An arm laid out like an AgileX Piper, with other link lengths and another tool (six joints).
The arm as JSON. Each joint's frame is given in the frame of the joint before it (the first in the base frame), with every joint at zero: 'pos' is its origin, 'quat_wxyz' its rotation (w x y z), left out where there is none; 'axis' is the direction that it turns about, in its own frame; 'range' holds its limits. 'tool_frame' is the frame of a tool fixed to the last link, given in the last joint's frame.
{
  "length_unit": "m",
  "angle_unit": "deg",
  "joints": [
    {
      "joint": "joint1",
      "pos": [
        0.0,
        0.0,
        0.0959
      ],
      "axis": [
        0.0,
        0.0,
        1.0
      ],
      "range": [
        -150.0,
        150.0
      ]
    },
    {
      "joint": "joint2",
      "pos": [
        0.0,
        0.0,
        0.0
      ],
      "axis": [
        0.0,
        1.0,
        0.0
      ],
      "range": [
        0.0,
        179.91
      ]
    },
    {
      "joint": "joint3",
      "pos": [
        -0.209,
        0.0,
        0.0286
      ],
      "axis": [
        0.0,
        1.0,
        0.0
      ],
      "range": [
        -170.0,
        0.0
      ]
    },
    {
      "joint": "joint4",
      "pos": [
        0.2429,
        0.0,
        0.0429
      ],
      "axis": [
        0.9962,
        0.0,
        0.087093
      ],
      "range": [
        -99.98,
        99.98
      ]
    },
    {
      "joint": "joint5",
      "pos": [
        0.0,
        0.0,
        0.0
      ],
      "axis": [
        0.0,
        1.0,
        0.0
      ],
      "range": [
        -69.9,
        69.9
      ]
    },
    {
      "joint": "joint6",
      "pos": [
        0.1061,
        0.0,
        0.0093
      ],
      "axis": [
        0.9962,
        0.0,
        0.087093
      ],
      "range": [
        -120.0,
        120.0
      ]
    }
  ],
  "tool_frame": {
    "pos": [
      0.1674,
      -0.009,
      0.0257
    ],
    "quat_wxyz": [
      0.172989,
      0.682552,
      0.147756,
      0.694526
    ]
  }
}
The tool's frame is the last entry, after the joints.
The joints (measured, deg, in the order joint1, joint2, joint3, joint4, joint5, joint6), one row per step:
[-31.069, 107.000, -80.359, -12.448, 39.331, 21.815]
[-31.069, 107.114, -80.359, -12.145, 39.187, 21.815]
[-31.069, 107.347, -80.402, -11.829, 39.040, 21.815]
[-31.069, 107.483, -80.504, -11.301, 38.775, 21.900]
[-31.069, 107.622, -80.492, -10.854, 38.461, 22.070]
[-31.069, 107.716, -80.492, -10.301, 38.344, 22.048]
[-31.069, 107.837, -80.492, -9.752, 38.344, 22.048]
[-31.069, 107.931, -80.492, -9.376, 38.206, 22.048]
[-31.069, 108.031, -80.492, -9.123, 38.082, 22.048]
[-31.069, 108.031, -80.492, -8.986, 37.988, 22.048]
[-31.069, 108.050, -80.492, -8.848, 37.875, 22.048]
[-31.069, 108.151, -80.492, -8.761, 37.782, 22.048]
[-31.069, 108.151, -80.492, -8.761, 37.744, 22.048]
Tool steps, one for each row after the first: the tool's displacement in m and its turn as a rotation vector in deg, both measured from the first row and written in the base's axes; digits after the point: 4 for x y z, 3 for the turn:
[0.0007, 0.0007, -0.0008, 0.237, -0.174, -0.084]
[0.0015, 0.0014, -0.0023, 0.522, -0.292, -0.173]
[0.0034, 0.0022, -0.0025, 0.872, -0.779, -0.393]
[0.0048, 0.0031, -0.0033, 1.227, -1.201, -0.651]
[0.0058, 0.0044, -0.0042, 1.653, -1.479, -0.822]
[0.0062, 0.0059, -0.0056, 2.149, -1.637, -1.034]
[0.0071, 0.0068, -0.0062, 2.433, -1.856, -1.156]
[0.0077, 0.0073, -0.0069, 2.628, -2.000, -1.235]
[0.0082, 0.0075, -0.0068, 2.694, -2.148, -1.272]
[0.0088, 0.0077, -0.0067, 2.763, -2.296, -1.306]
[0.0091, 0.0079, -0.0074, 2.841, -2.333, -1.327]
[0.0092, 0.0078, -0.0073, 2.824, -2.366, -1.321]

